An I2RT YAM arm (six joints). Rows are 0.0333 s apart.
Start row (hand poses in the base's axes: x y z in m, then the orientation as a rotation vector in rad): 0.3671 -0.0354 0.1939 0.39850 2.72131 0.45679
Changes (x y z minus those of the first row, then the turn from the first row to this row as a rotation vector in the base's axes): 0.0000 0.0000 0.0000 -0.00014 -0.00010 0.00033; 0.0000 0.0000 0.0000 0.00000 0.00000 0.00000; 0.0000 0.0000 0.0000 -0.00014 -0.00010 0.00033; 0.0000 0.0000 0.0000 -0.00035 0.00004 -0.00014; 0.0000 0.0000 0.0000 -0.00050 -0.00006 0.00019; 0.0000 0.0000 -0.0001 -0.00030 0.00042 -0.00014; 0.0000 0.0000 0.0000 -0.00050 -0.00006 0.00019; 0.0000 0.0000 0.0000 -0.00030 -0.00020 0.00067; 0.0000 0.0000 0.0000 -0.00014 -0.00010 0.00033; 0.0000 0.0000 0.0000 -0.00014 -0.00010 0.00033; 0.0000 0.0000 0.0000 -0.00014 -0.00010 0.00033; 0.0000 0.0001 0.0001 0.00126 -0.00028 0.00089; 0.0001 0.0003 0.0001 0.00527 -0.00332 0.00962; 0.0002 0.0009 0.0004 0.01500 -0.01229 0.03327; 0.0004 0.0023 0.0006 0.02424 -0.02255 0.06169; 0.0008 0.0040 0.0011 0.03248 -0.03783 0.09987
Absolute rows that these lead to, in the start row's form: 0.3671 -0.0354 0.1939 0.39799 2.72134 0.45669; 0.3671 -0.0354 0.1939 0.39850 2.72131 0.45679; 0.3671 -0.0354 0.1939 0.39799 2.72134 0.45669; 0.3671 -0.0354 0.1939 0.39861 2.72135 0.45627; 0.3671 -0.0354 0.1939 0.39809 2.72137 0.45616; 0.3671 -0.0354 0.1938 0.39875 2.72171 0.45631; 0.3671 -0.0354 0.1939 0.39809 2.72137 0.45616; 0.3671 -0.0354 0.1939 0.39745 2.72137 0.45657; 0.3671 -0.0354 0.1939 0.39799 2.72134 0.45669; 0.3671 -0.0354 0.1939 0.39799 2.72134 0.45669; 0.3671 -0.0354 0.1939 0.39799 2.72134 0.45669; 0.3671 -0.0353 0.1940 0.39754 2.72117 0.45879; 0.3672 -0.0351 0.1940 0.38586 2.72049 0.46690; 0.3673 -0.0345 0.1943 0.35368 2.71778 0.48728; 0.3675 -0.0331 0.1945 0.31452 2.71478 0.50821; 0.3679 -0.0314 0.1950 0.26043 2.70894 0.53045
